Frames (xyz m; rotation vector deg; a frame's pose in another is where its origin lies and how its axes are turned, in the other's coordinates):
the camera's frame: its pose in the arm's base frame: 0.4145 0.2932 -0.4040 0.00 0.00 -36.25
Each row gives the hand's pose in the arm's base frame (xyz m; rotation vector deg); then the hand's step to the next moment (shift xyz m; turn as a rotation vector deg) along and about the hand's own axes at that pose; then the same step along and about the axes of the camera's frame.
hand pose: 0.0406 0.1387 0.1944 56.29 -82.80 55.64
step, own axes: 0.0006 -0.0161 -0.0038 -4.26 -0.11 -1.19
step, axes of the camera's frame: 0.0142 0.0083 0.0017 -0.15 1.56 -4.14
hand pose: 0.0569 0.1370 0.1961 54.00 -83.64 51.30
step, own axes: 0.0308 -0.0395 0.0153 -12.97 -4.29 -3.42
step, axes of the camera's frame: 0.0419 -0.0086 0.0303 3.43 5.45 -12.52
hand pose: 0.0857 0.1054 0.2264 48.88 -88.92 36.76
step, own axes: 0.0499 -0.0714 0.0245 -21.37 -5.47 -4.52
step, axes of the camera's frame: 0.0746 -0.0311 0.0408 4.06 7.86 -20.71
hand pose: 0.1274 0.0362 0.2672 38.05 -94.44 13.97
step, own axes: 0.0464 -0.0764 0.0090 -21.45 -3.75 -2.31
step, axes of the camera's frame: 0.0728 -0.0454 0.0267 1.65 6.44 -20.87
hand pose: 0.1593 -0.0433 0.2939 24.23 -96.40 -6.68
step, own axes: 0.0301 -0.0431 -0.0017 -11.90 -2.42 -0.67
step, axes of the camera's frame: 0.0357 -0.0357 0.0148 0.74 2.93 -11.78
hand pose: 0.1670 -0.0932 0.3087 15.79 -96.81 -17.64
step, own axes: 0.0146 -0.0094 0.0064 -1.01 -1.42 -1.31
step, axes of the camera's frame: 0.0014 -0.0159 0.0093 1.77 0.03 -1.27
